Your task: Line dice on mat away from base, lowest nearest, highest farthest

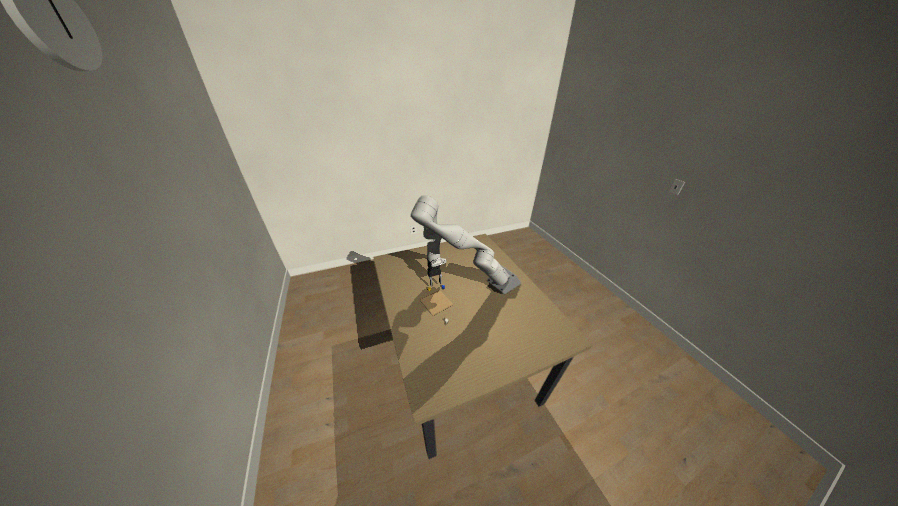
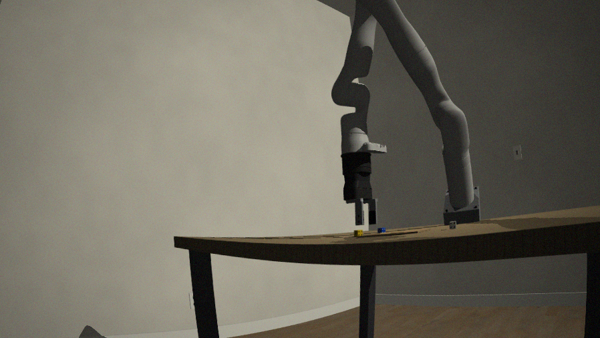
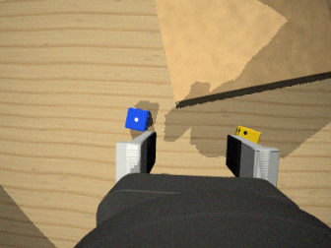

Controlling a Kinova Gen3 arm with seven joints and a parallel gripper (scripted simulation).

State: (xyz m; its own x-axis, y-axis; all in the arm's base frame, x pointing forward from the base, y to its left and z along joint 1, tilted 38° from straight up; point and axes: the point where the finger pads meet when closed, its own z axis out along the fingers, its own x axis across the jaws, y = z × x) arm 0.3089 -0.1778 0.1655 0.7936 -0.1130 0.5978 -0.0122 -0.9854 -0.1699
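The blue die is 4 cm below my hand, 4 cm behind it and 2 cm to the left of it. From my hand the other things lie so: white die 27 cm to the left, 4 cm below, 4 cm ahead; then tan mat 12 cm to the left, 4 cm below, 4 cm ahead; then yellow die 4 cm below, 4 cm ahead, 1 cm to the left.
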